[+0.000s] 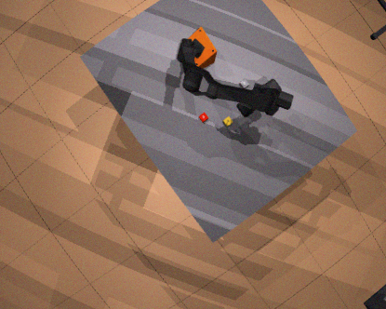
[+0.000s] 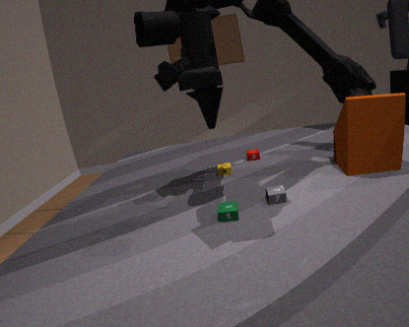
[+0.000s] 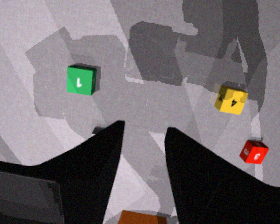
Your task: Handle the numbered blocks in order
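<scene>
My gripper tip is 100 mm past the red block, 200 mm to the left of it and 130 mm above it. From my gripper tip the other things lie so: grey block 90 mm behind, 50 mm to the left, 130 mm below; yellow block 10 mm behind, 130 mm to the right, 130 mm below; green block 80 mm to the left, 130 mm below.
</scene>
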